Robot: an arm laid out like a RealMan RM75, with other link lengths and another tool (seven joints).
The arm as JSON. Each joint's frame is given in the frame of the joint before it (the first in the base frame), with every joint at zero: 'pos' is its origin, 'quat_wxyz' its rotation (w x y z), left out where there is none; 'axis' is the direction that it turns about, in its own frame. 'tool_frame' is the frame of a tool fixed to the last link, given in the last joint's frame.
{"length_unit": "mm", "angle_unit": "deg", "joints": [
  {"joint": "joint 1", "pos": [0.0, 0.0, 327.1], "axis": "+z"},
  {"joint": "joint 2", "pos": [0.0, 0.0, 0.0], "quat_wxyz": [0.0, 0.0, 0.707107, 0.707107], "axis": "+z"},
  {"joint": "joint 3", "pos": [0.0, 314.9, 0.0], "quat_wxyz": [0.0, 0.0, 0.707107, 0.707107], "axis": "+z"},
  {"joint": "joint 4", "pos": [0.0, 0.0, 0.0], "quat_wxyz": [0.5, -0.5, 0.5, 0.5], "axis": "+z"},
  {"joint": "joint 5", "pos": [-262.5, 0.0, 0.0], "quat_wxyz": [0.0, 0.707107, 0.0, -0.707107], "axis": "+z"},
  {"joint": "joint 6", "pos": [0.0, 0.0, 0.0], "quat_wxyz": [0.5, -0.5, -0.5, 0.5], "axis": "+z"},
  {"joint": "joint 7", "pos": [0.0, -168.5, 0.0], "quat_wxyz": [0.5, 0.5, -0.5, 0.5], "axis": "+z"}
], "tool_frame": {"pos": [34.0, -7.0, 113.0], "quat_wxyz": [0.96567, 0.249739, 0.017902, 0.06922]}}
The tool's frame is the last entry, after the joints.
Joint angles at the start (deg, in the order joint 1, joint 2, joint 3, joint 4, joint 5, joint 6, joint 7):
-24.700, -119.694, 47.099, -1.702, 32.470, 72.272, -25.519
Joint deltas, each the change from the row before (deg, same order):
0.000, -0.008, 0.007, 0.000, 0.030, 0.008, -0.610
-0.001, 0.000, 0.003, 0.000, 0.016, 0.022, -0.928
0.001, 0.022, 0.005, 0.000, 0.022, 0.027, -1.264
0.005, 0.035, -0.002, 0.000, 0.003, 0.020, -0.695
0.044, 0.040, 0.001, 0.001, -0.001, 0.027, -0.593
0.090, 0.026, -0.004, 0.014, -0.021, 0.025, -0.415
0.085, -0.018, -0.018, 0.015, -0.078, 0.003, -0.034
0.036, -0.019, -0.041, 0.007, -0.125, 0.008, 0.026
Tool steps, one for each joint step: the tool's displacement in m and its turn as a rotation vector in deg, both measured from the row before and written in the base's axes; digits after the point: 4 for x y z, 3 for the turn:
0.0003, 0.0000, 0.0001, -0.062, -0.604, -0.014
0.0003, 0.0000, 0.0005, -0.055, -0.921, -0.012
0.0003, 0.0000, 0.0009, -0.069, -1.234, -0.012
0.0000, 0.0000, 0.0008, -0.015, -0.663, 0.001
-0.0003, -0.0002, 0.0008, -0.002, -0.556, 0.031
-0.0007, -0.0005, 0.0007, 0.029, -0.394, 0.080
-0.0008, -0.0005, 0.0003, 0.077, -0.076, 0.122
-0.0006, -0.0002, 0.0005, 0.133, -0.045, 0.109

